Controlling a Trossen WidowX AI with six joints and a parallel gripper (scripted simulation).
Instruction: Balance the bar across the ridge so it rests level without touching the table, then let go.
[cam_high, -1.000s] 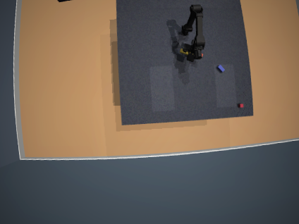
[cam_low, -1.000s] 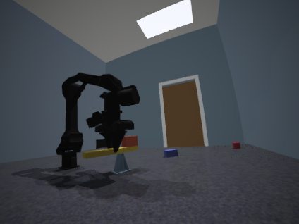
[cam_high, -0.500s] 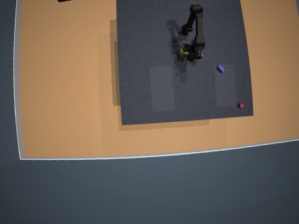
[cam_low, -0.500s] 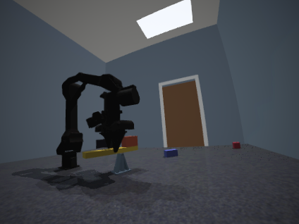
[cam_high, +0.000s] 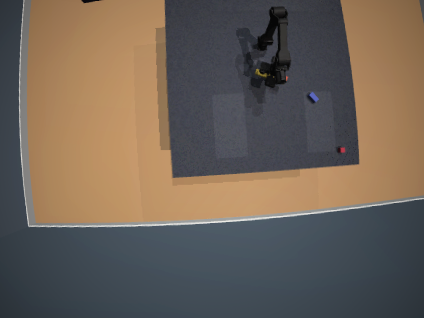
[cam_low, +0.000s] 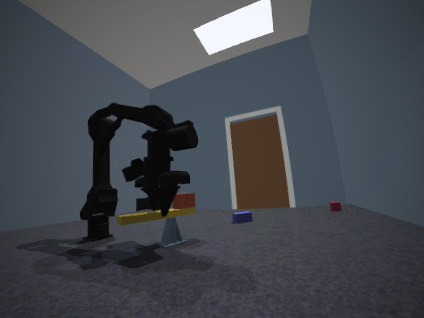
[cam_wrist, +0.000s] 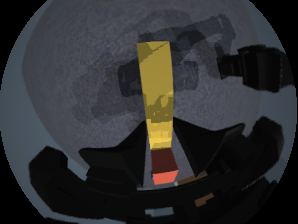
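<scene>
Now: the grey-blue ridge 40 mm below my gripper tip, 30 mm to the left of it and 10 mm ahead of it. Also, from my gripper tip: small blue block: 310 mm to the left, 130 mm ahead, 60 mm below; small red cube: 490 mm to the left, 490 mm ahead, 60 mm below.
</scene>
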